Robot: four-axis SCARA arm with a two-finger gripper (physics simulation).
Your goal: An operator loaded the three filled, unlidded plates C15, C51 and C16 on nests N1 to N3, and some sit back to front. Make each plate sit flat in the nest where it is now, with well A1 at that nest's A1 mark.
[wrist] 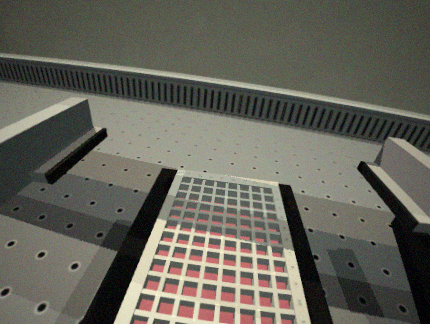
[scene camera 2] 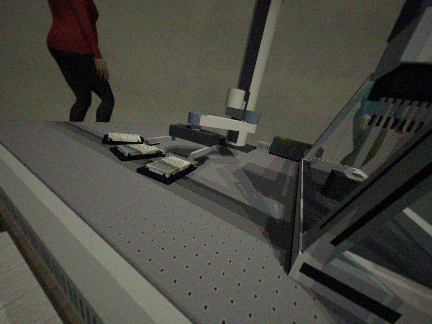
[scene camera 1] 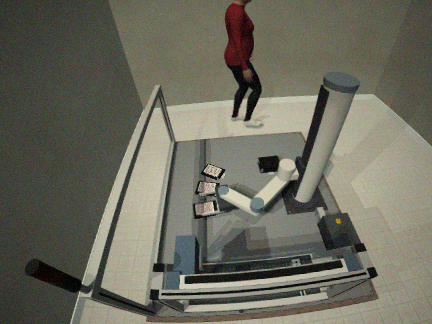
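Plate C16 [scene camera 1: 205,208] [scene camera 2: 171,166] [wrist: 220,250], white with red-filled wells, sits on black nest N3 [scene camera 2: 167,180] [wrist: 301,250] and looks flat. Its well lettering is too small to read and its near end is out of the wrist view. Plate C15 [scene camera 1: 206,188] [scene camera 2: 139,149] sits on N2, the middle nest. Plate C51 [scene camera 1: 213,171] [scene camera 2: 125,137] sits on N1, the far nest. Their well A1 corners cannot be made out. My gripper [scene camera 1: 217,201] [wrist: 234,133] is open and empty, fingers apart on both sides of C16. N3's A1 mark is hidden.
N2's black edge [wrist: 412,265] is beside my right finger. A black stand [scene camera 1: 268,164] is at the back. A dark box with a yellow button [scene camera 1: 336,231] stands right of the arm, a blue block [scene camera 1: 186,252] at front left. A person in red [scene camera 1: 240,37] stands behind the table.
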